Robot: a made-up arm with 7 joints.
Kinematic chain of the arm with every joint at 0, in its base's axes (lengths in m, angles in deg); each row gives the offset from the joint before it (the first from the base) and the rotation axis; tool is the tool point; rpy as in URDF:
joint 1: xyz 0 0 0.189 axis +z
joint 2: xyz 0 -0.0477 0.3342 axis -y
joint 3: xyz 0 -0.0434 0.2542 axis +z
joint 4: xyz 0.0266 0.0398 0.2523 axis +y
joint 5: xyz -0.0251 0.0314 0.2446 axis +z
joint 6: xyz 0 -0.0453 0.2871 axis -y
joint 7: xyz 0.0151 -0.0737 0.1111 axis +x
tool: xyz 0 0 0 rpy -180 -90 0
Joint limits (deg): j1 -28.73..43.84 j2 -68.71..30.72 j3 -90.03..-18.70 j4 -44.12..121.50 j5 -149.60..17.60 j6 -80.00..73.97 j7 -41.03..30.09
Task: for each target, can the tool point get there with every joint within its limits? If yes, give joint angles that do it. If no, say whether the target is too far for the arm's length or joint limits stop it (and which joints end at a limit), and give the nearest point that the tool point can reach.
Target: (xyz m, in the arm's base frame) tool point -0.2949 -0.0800 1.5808
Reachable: yes | joints -6.88 16.33 -25.94 16.75 -101.47 -64.93 11.05
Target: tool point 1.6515 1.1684 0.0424
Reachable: no: too far | nearest point 0.9135 0.6293 0.4233 | short by 0.990 m
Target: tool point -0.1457 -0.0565 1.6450
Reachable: yes | joints -3.19 7.59 -55.35 10.99 -105.59 -41.88 19.60
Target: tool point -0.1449 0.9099 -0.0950
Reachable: no: joint limits stop it (at a limit: joint 1, joint 2, joint 3, joint 4, joint 6) | nearest point 0.3337 0.2579 0.0682 | short by 0.825 m
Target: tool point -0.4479 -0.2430 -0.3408
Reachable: no: joint limits stop it (at a limit: joint 1, joint 2, joint 4, joint 5) | nearest point 0.0943 -0.4111 0.1300 | short by 0.737 m
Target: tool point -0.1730 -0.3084 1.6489
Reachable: yes | joints 14.04 20.18 -77.39 26.92 -122.71 -1.46 18.48
